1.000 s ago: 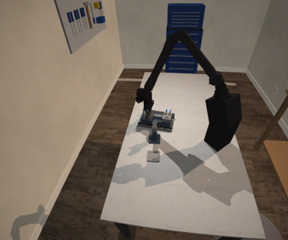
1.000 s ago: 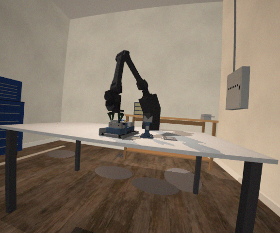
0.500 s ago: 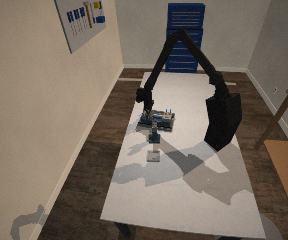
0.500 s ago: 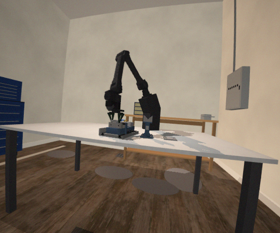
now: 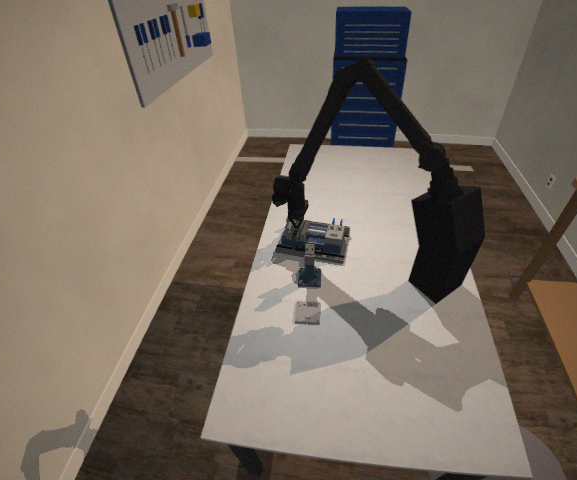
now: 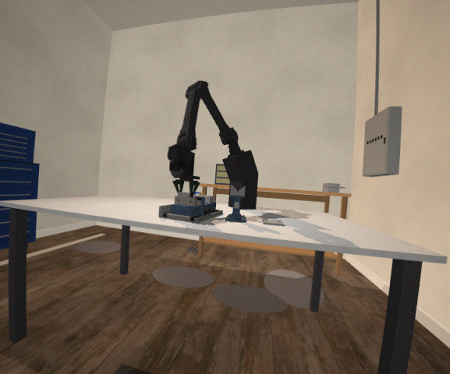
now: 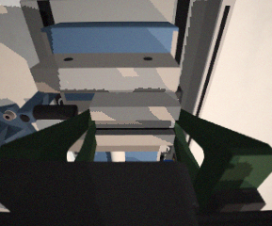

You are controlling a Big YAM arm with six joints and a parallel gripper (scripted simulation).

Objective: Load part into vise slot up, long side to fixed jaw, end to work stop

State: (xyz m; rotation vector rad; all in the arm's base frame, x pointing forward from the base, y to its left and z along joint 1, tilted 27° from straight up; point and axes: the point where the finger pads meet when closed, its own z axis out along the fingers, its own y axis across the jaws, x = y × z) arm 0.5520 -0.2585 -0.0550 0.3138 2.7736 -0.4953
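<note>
Now: hand right at the part. From my hand the other things lie so: moving jaw (30 mm behind, 30 mm to the left, 20 mm below); then fixed jaw (40 mm ahead, 10 mm to the left, 20 mm below); then work stop rod (20 mm ahead, 60 mm to the left, 10 mm below).
</note>
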